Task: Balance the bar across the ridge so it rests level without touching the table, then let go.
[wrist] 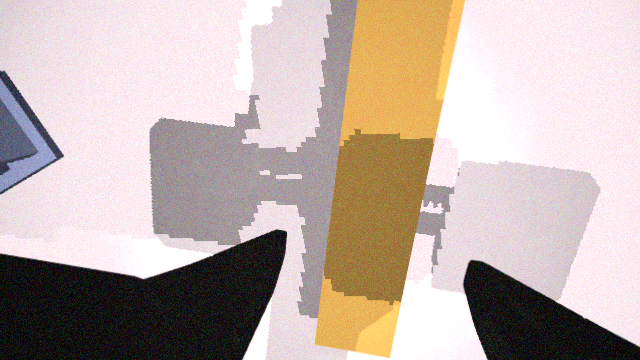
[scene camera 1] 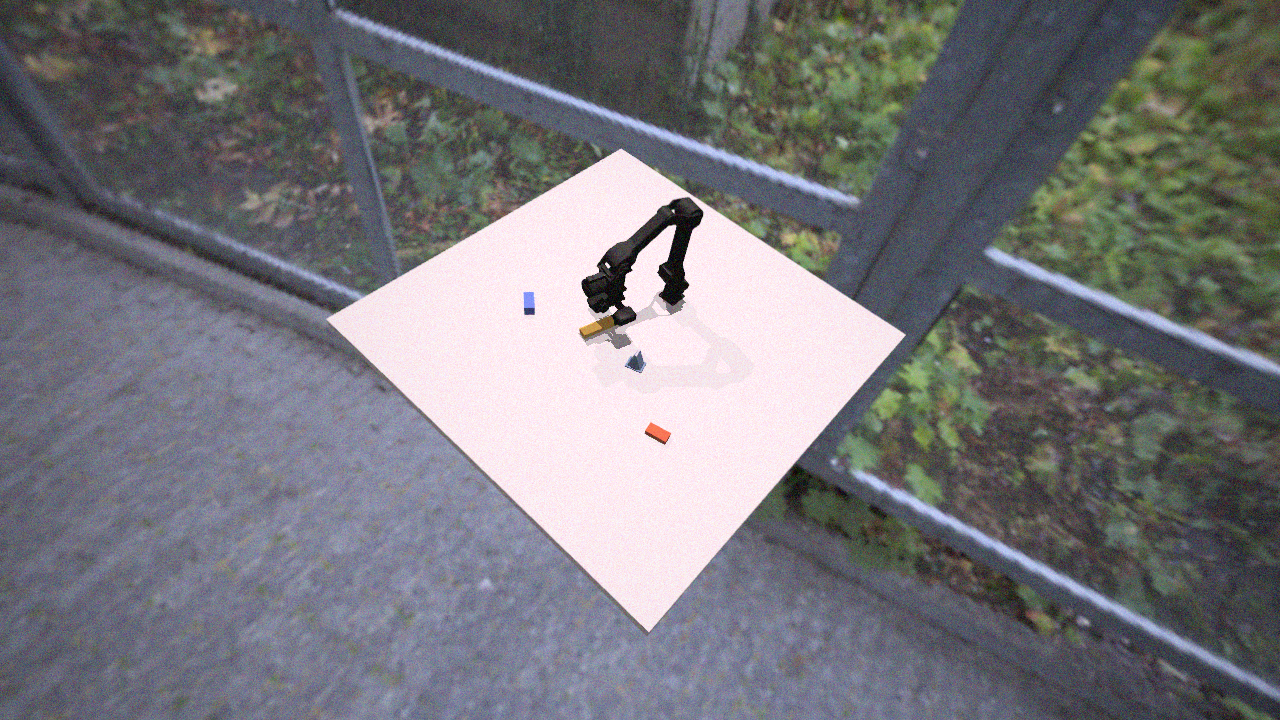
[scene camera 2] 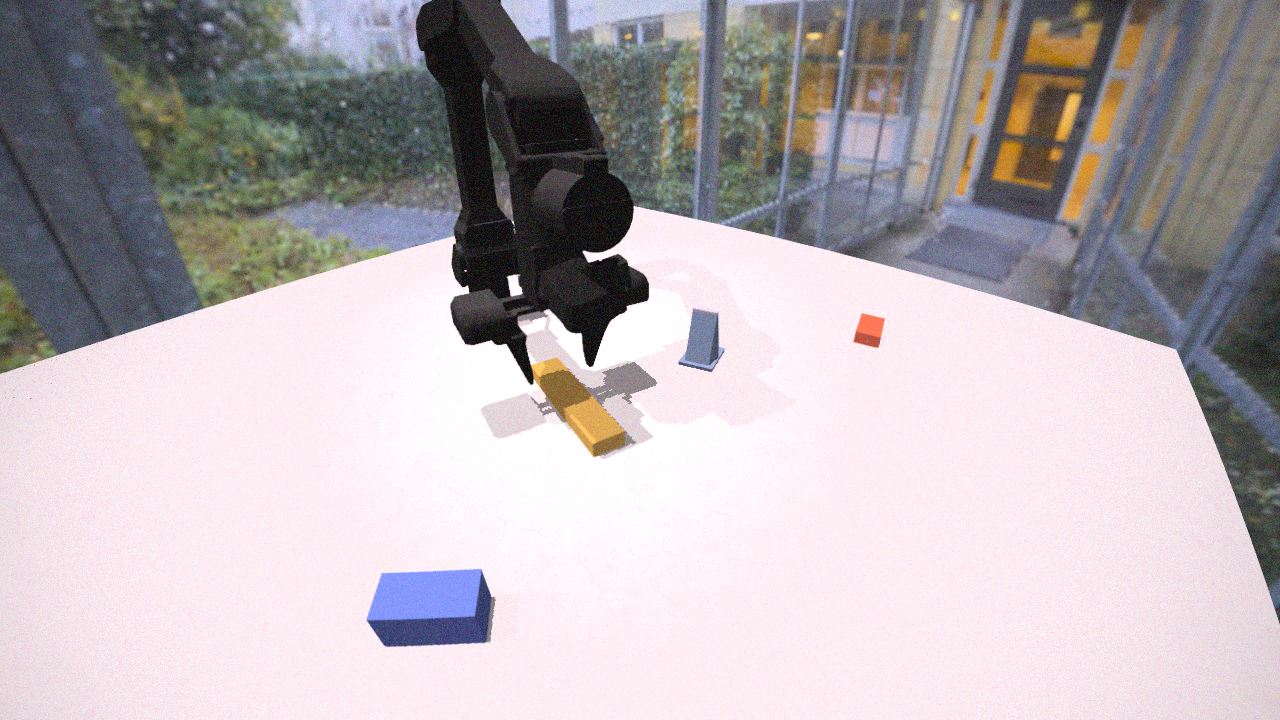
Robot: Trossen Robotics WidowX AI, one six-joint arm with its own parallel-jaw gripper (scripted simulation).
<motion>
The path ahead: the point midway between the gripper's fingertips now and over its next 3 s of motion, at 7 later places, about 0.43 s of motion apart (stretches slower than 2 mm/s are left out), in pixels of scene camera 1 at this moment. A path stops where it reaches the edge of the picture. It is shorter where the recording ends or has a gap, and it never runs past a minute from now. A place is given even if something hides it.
My gripper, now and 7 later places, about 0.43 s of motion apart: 610, 317; 610, 320; 610, 321; 610, 318; 610, 312; 611, 305; 614, 299; 617, 306
</motion>
